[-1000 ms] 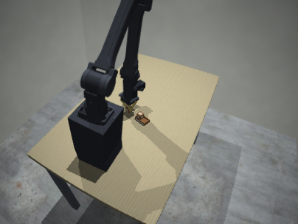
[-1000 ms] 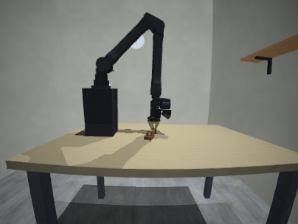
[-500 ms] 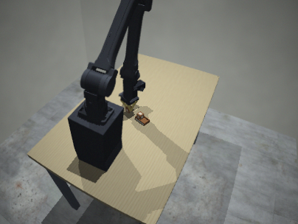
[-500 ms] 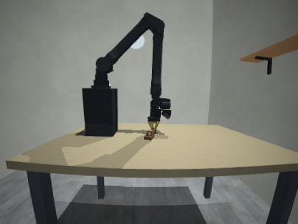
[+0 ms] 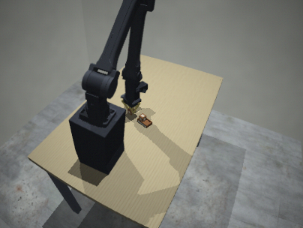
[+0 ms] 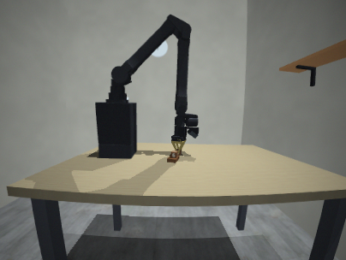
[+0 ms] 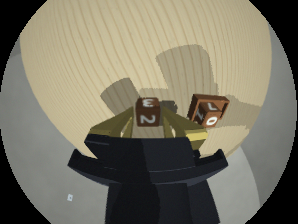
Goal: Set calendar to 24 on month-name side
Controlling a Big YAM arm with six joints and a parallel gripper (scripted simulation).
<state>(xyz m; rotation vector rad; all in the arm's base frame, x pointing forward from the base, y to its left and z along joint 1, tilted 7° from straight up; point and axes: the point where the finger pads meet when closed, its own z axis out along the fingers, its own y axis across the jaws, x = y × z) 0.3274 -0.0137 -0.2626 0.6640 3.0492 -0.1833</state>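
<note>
Now: hand right at the brown digit cube. From my hand the other things lie so: brown tray: 10 cm to the right, 4 cm behind, 1 cm below.
</note>
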